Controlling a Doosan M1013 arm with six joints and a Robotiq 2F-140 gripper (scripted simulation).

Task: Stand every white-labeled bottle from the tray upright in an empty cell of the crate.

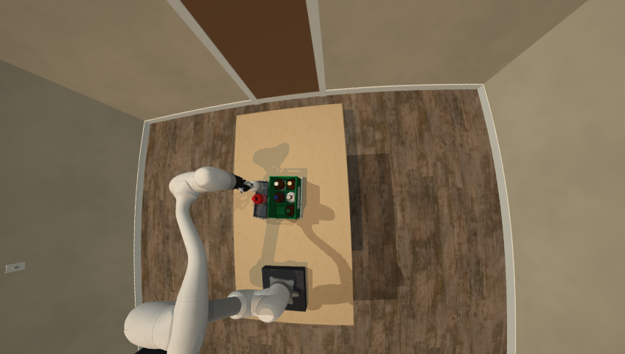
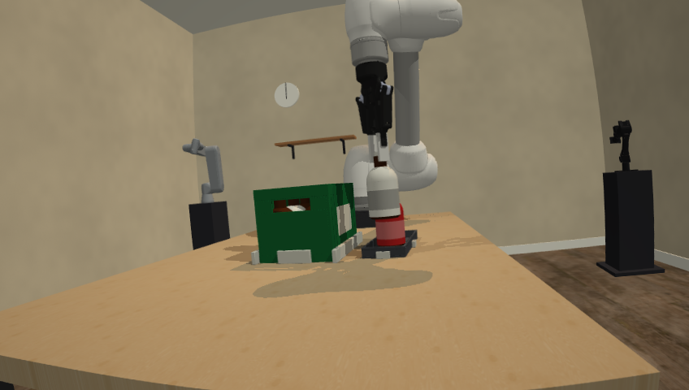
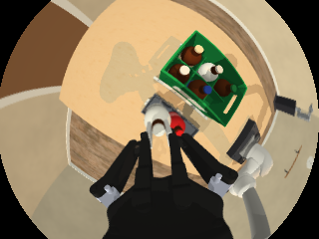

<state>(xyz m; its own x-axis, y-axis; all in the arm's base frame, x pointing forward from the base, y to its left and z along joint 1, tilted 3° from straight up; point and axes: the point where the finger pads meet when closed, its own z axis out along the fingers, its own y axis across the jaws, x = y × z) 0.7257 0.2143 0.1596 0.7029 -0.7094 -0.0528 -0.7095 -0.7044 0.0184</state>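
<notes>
Now: hand 9 cm above the white-labeled bottle. Round my hand: dark tray 9 cm behind, 24 cm below; green crate 6 cm behind, 21 cm to the right, 17 cm below; red-labeled bottle 9 cm behind, 17 cm below.
</notes>
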